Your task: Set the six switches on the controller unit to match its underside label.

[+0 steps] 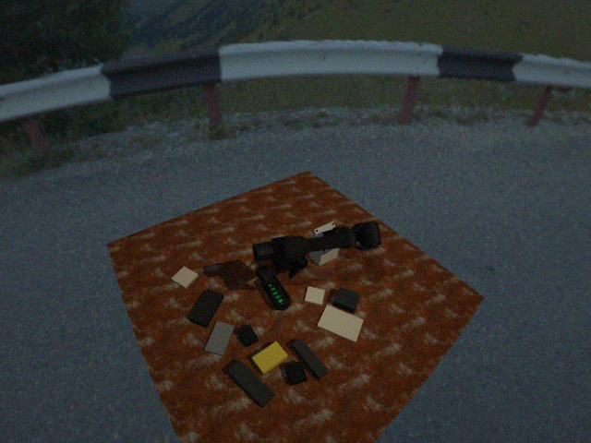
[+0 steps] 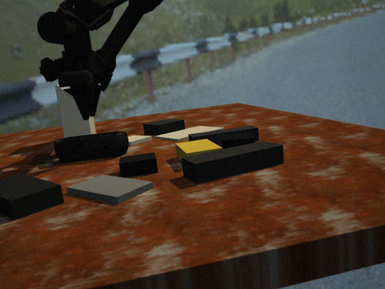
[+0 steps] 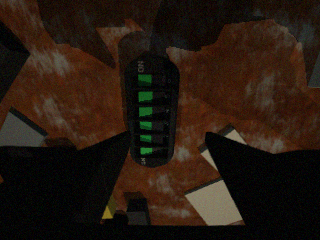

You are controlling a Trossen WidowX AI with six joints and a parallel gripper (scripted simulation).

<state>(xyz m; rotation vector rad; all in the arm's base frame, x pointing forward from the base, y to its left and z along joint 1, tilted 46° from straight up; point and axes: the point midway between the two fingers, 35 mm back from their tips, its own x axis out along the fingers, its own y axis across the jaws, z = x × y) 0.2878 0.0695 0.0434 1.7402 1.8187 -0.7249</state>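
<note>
Right now my gripper tip is 120 mm past the cream tile, 80 mm to the right of it and 80 mm above it. The rest, counted from my gripper tip: cream plate: 130 mm behind, 230 mm to the left, 80 mm below; then grey plate: 290 mm ahead, 70 mm to the left, 80 mm below; then yellow block: 170 mm ahead, 220 mm to the left, 70 mm below.
</note>
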